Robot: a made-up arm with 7 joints.
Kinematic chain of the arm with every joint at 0, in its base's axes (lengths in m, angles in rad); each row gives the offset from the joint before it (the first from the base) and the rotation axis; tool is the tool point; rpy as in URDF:
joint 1: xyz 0 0 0.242 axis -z
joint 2: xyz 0 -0.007 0.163 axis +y
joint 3: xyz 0 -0.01 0.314 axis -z
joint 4: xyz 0 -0.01 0.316 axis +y
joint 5: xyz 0 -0.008 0.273 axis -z
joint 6: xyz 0 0 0.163 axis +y
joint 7: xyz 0 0 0.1 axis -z
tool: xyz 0 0 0 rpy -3.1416 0 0
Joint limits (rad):
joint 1: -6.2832..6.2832
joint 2: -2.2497..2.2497
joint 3: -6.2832..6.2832
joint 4: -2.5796..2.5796
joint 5: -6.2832..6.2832
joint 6: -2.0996..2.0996
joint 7: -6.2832..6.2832
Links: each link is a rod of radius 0.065 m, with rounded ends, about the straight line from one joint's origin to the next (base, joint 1, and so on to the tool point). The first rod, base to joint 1, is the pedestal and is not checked.
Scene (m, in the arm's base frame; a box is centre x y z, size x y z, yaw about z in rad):
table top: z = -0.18
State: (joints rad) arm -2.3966 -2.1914 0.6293 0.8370 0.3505 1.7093 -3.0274
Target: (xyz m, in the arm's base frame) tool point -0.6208 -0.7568 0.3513
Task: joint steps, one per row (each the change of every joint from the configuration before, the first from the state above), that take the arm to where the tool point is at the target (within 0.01 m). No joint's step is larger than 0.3 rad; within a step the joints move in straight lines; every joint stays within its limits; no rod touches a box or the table.
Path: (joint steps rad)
1: 0.2659 0.0363 -0.0919 -0.0327 -0.0251 -0.0176 0.0000
2: 0.2660 0.0362 -0.0919 -0.0328 -0.0252 -0.0177 0.0000
3: 0.2659 0.0363 -0.0919 -0.0327 -0.0251 -0.0176 0.0000
4: 0.2659 0.0363 -0.0919 -0.0328 -0.0252 -0.0176 0.0000
5: 0.2659 0.0362 -0.0920 -0.0327 -0.0251 -0.0176 0.0000
6: 0.2660 0.0363 -0.0919 -0.0327 -0.0252 -0.0177 0.0000

